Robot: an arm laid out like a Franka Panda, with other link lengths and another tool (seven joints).
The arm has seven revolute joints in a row. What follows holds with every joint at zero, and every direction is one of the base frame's.
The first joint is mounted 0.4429 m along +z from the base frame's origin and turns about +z.
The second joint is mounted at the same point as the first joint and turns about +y.
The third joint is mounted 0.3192 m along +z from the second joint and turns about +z.
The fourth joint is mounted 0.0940 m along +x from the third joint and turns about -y.
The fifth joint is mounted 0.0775 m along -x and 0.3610 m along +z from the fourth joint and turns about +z.
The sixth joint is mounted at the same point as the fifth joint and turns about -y.
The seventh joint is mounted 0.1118 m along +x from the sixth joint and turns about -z.
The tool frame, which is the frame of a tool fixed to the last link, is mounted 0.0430 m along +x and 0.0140 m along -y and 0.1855 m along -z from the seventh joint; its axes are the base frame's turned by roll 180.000, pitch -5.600 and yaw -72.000 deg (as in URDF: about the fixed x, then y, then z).
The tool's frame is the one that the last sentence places.
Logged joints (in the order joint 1, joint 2, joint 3, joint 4, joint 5, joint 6, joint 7), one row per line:
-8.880 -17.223 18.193 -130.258 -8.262 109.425 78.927
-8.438 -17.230 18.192 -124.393 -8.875 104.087 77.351
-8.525 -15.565 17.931 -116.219 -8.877 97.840 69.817
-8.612 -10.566 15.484 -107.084 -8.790 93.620 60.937
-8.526 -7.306 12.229 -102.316 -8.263 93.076 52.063
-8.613 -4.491 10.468 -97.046 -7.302 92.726 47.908
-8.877 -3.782 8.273 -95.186 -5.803 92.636 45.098
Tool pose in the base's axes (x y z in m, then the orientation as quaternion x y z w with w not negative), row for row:
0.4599 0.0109 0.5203 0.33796 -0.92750 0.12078 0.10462
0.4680 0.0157 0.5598 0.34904 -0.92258 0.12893 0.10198
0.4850 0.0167 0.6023 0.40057 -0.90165 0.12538 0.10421
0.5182 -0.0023 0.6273 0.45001 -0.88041 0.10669 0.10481
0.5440 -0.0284 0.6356 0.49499 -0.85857 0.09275 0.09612
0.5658 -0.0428 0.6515 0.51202 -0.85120 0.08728 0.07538
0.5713 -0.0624 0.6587 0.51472 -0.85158 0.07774 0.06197
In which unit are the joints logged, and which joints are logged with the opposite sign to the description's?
The joints are logged in degrees. Opposite sign: none.
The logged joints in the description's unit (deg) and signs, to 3 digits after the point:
-8.880 -17.223 18.193 -130.258 -8.262 109.425 78.927
-8.438 -17.230 18.192 -124.393 -8.875 104.087 77.351
-8.525 -15.565 17.931 -116.219 -8.877 97.840 69.817
-8.612 -10.566 15.484 -107.084 -8.790 93.620 60.937
-8.526 -7.306 12.229 -102.316 -8.263 93.076 52.063
-8.613 -4.491 10.468 -97.046 -7.302 92.726 47.908
-8.877 -3.782 8.273 -95.186 -5.803 92.636 45.098

